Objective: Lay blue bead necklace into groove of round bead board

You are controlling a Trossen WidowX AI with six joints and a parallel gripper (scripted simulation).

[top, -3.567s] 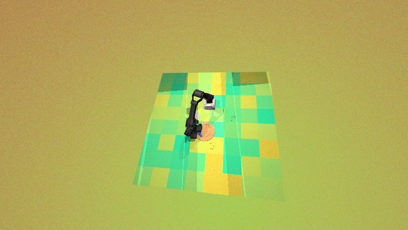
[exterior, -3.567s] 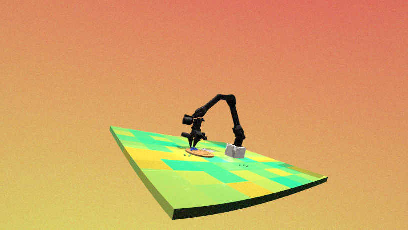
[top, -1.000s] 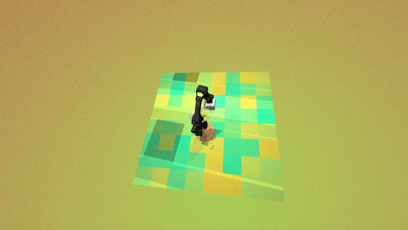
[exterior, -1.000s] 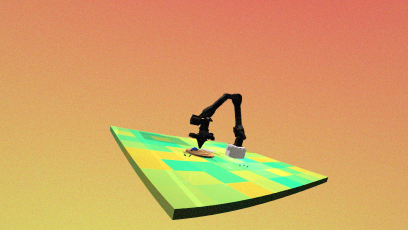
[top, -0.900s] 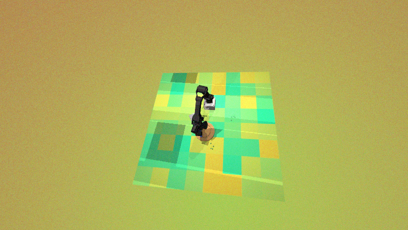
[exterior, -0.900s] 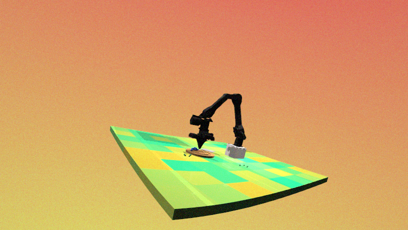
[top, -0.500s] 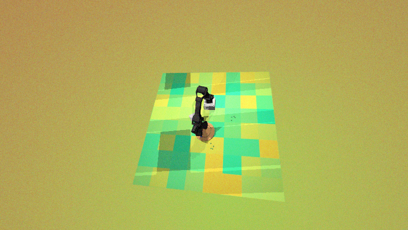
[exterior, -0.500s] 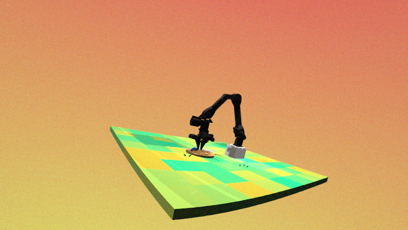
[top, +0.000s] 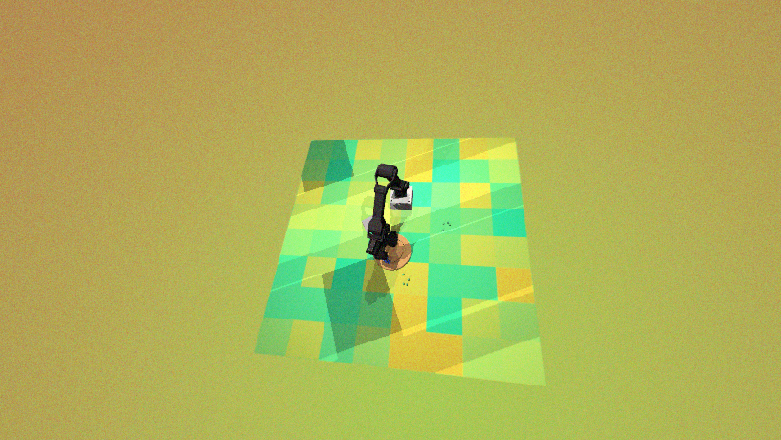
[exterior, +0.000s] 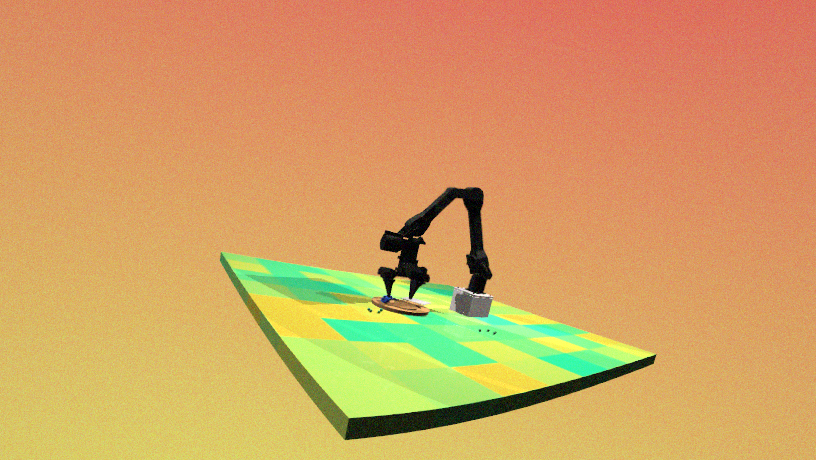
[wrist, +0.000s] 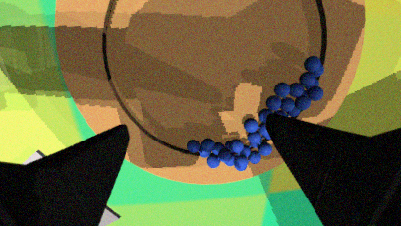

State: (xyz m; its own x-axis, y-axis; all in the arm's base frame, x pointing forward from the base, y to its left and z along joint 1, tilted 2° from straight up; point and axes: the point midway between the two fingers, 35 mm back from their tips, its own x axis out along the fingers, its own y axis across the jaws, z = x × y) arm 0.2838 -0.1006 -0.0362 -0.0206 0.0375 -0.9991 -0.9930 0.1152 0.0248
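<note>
The round bead board is 2 cm ahead of my gripper tip, 4 cm to the left of it and 1 cm below it. Also, from my gripper tip: flat grey piece 15 cm behind, 7 cm to the right, 2 cm below.
</note>
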